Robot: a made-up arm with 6 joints.
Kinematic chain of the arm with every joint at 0, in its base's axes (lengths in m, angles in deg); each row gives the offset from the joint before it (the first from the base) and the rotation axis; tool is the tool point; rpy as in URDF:
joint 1: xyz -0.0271 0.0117 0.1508 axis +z
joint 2: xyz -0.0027 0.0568 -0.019 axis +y
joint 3: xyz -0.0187 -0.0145 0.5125 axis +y
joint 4: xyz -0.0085 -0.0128 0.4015 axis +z
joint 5: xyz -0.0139 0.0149 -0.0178 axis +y
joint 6: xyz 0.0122 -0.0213 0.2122 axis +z
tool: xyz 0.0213 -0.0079 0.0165 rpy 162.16 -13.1 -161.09
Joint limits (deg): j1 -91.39..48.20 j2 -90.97..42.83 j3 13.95..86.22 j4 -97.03..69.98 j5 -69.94..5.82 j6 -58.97..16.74
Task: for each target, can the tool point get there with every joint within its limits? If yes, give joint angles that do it. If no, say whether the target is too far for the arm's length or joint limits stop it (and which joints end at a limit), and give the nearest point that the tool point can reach.
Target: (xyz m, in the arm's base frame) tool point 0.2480 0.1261 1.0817
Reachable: yes | joints 2.76 -11.25 60.44 -52.26 -30.29 6.20
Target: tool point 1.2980 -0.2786 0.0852
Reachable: no: too far | nearest point 0.8516 -0.1808 0.2794 | short by 0.497 m
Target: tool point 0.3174 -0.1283 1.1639
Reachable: yes | joints -27.28 10.89 31.03 -7.11 -36.65 7.97
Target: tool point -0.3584 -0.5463 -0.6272
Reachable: no: joint limits stop it (at a limit: joint 1, joint 2, joint 3, joint 5, joint 6) | nearest point -0.7020 -0.7686 -0.0111 | short by 0.740 m
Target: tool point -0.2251 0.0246 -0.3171
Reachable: no: joint limits stop it (at a limit: joint 2, joint 3, joint 5, joint 6) | nearest point -1.0574 0.0788 -0.0150 | short by 0.887 m
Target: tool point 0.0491 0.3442 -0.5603
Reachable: no: joint limits stop it (at a limit: joint 1, joint 2, joint 3, joint 5) | nearest point 0.4665 0.6185 0.1096 | short by 0.836 m
